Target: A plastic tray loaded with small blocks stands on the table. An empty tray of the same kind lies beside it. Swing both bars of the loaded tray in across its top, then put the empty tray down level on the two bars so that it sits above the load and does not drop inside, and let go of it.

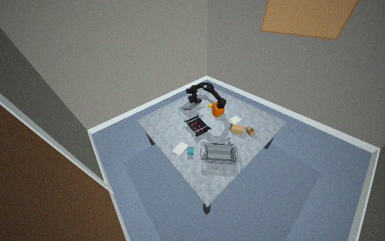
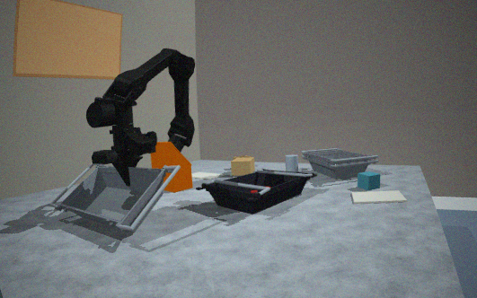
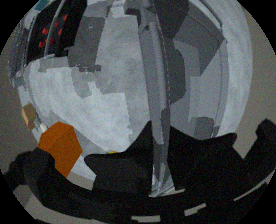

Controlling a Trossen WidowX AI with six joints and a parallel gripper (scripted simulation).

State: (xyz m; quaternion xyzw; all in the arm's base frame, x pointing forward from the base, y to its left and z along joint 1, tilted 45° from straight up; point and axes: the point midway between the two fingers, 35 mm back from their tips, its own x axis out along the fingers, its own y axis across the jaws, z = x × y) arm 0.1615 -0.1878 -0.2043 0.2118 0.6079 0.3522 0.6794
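The grey tray lies 2 cm ahead of my gripper tip and 8 cm to the right of it. From my gripper tip the other things lie so: box 18 cm behind, 73 cm to the left, 6 cm below; yellow disc 19 cm behind, 8 cm to the left, 7 cm below; teal cube 48 cm ahead, 51 cm to the left, 6 cm below.
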